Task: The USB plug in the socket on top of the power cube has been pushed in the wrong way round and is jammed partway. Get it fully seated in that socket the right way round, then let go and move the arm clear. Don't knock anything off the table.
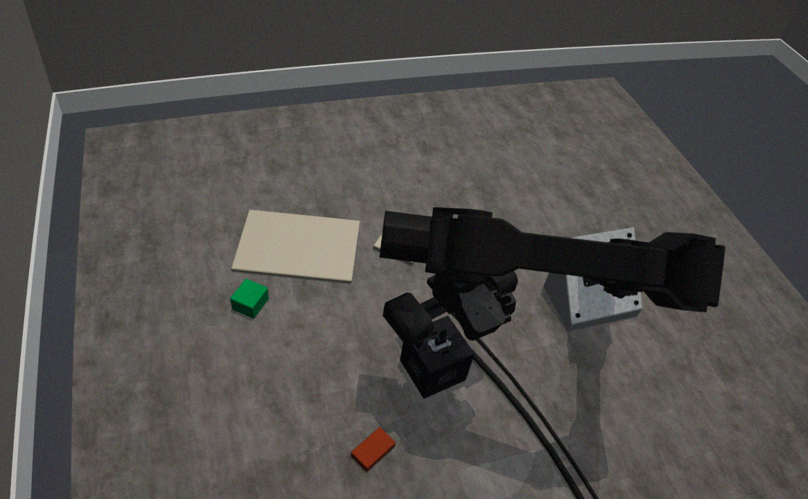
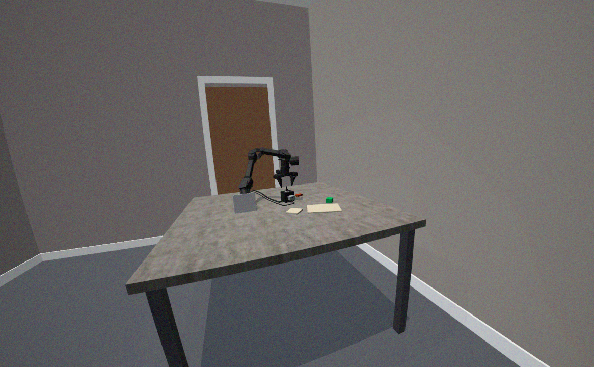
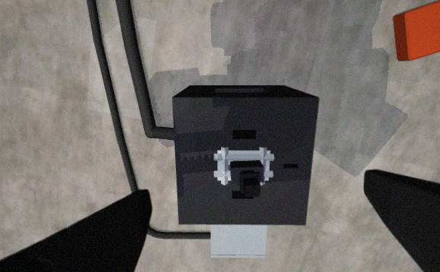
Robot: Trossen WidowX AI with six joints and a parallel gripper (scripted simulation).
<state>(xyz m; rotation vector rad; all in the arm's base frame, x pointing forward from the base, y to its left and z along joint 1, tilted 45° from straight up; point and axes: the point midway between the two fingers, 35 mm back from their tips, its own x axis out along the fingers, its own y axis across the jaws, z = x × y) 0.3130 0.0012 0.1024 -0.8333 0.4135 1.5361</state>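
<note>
Right now my gripper tip is 20 mm above the USB plug. Also, from my gripper tip: beige tile 40 mm behind, 270 mm to the right, 110 mm below; USB socket 40 mm below; orange block 130 mm ahead, 100 mm to the left, 100 mm below.
</note>
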